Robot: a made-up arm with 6 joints.
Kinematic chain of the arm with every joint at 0, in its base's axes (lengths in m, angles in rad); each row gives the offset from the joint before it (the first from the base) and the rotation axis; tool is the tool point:
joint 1: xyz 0 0 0.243 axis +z
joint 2: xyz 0 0.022 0 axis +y
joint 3: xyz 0 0 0.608 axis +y
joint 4: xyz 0 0 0.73 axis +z
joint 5: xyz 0 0 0 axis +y
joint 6: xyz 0 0 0.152 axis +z
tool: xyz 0 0 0
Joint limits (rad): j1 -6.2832..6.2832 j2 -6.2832..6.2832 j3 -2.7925..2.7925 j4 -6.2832..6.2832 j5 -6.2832..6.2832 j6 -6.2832..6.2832
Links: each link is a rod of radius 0.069 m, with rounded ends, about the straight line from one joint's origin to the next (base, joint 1, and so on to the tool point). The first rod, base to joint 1, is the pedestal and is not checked.
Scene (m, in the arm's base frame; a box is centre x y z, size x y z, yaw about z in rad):
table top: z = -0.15
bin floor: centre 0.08 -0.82 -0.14 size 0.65 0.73 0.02 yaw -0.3
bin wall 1: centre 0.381 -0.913 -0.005 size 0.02 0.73 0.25 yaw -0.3
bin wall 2: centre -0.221 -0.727 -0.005 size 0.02 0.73 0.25 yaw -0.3
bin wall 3: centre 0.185 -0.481 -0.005 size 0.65 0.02 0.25 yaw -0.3
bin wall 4: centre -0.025 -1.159 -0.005 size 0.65 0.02 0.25 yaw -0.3
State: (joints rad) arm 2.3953 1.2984 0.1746 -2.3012 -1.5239 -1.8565
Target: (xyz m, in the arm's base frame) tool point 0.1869 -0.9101 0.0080
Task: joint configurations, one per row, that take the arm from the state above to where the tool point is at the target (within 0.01 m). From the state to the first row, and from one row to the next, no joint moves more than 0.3 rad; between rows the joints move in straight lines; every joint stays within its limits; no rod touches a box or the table.
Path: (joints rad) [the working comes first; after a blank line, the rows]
Joints at the target: 4.7685 0.9977 1.3839 -2.2572 -1.8331 -1.8565
Straight joint move there: touches bin wall 2, bin wall 4.

1: 2.6924 1.2187 0.3304 -2.2961 -1.5740 -1.8565
2: 2.9896 1.1389 0.4861 -2.2910 -1.6242 -1.8565
3: 3.2867 1.0592 0.6419 -2.2859 -1.6743 -1.8565
4: 3.5839 0.9794 0.7976 -2.2809 -1.7245 -1.8565
5: 3.8810 0.8997 0.9534 -2.2758 -1.7746 -1.8565
6: 4.1781 0.8199 1.1091 -2.2707 -1.8248 -1.8565
7: 4.4753 0.7402 1.2649 -2.2656 -1.8749 -1.8565
8: 4.7724 0.6604 1.4206 -2.2605 -1.9251 -1.8565
9: 4.7705 0.8291 1.4023 -2.2589 -1.8791 -1.8565
10: 4.7685 0.9977 1.3839 -2.2572 -1.8331 -1.8565

